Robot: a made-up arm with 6 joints.
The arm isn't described. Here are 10 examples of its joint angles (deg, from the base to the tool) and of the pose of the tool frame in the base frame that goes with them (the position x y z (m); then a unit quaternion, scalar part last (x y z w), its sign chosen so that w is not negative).
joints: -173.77 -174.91 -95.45 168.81 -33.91 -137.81
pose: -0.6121 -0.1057 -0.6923 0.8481 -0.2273 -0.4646 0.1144
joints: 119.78 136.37 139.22 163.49 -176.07 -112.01
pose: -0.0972 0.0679 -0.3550 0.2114 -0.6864 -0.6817 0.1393
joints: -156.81 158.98 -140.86 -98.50 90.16 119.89
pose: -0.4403 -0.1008 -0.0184 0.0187 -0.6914 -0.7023 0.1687
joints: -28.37 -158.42 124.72 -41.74 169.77 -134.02
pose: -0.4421 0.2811 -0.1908 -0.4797 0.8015 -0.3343 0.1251
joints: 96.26 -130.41 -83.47 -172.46 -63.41 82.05
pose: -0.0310 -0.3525 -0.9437 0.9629 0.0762 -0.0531 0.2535
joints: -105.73 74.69 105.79 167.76 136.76 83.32
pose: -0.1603 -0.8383 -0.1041 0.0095 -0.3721 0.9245 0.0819
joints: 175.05 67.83 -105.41 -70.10 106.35 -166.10
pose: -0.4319 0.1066 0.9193 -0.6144 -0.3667 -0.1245 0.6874
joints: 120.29 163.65 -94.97 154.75 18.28 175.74
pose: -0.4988 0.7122 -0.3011 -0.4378 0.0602 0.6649 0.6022
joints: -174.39 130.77 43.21 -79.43 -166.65 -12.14
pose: -0.6407 -0.1474 -0.7933 0.0320 0.1138 -0.8023 0.5851
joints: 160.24 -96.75 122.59 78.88 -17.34 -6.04
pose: 0.4521 -0.1769 0.7125 0.0289 -0.2389 -0.8826 0.4039
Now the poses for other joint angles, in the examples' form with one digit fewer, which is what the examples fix.
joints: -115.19 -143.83 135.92 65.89 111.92 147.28
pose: 0.360 0.371 0.056 0.808 -0.082 0.405 0.421
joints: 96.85 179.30 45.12 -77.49 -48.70 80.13
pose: -0.099 -0.456 -1.117 0.539 -0.709 -0.041 0.454
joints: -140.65 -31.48 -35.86 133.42 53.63 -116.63
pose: 0.895 0.563 1.026 -0.792 0.120 -0.589 0.108
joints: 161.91 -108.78 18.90 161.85 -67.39 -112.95
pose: 1.306 -0.442 0.031 -0.246 0.016 -0.894 0.373
